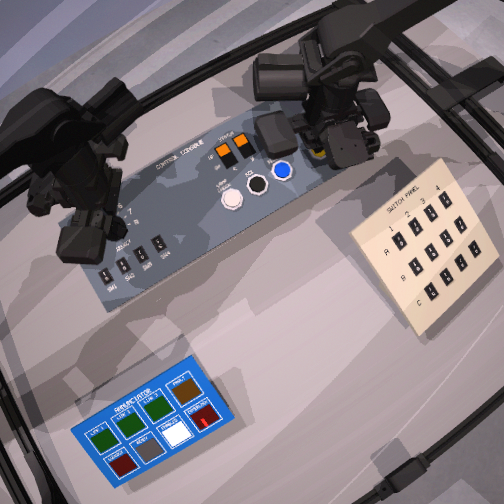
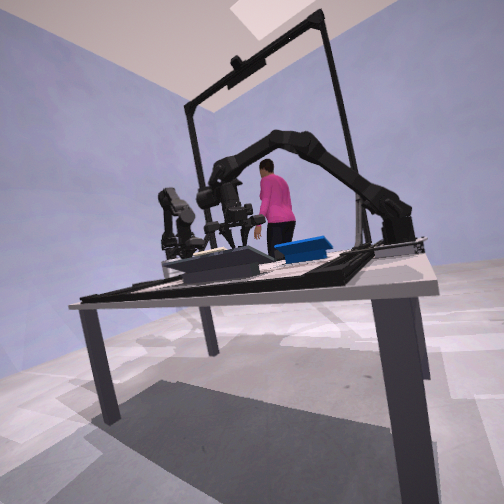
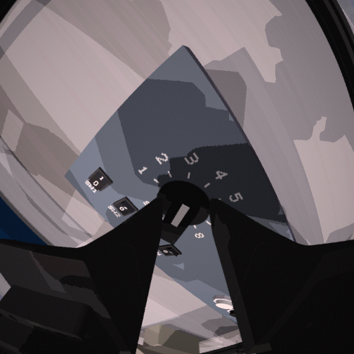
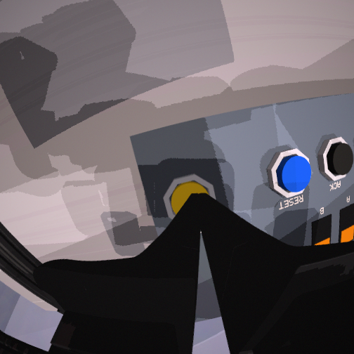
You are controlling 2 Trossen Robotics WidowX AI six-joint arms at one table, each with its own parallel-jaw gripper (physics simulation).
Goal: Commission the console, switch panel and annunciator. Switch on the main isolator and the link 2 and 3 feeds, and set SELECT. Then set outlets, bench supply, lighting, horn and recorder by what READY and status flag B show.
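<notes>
The grey control console (image 1: 190,215) (image 2: 215,262) (image 3: 165,105) (image 4: 250,130) carries the black SELECT knob (image 3: 182,191). My left gripper (image 3: 186,204) (image 2: 238,244) is shut on that knob; its exact setting is unclear. My right gripper (image 4: 197,199) is shut and empty, its tips in front of the yellow button (image 4: 188,192) (image 1: 318,152). Status flags A (image 1: 223,149) and B (image 1: 240,140) show orange in their upper halves. On the blue annunciator (image 1: 114,479) (image 2: 305,250), the ENABLED tile (image 1: 176,433) is white and the READY tile (image 1: 148,449) grey. The cream switch panel (image 1: 425,315) holds rows A to C.
The white lamp check button (image 1: 232,199), black ACK button (image 1: 257,184) (image 4: 342,159) and blue RESET button (image 1: 282,170) (image 4: 296,173) stand between the arms. Rockers SW1 (image 1: 106,276) (image 3: 100,179) to SW4 (image 1: 159,243) line the console's lower left. A person (image 2: 277,197) stands behind the table.
</notes>
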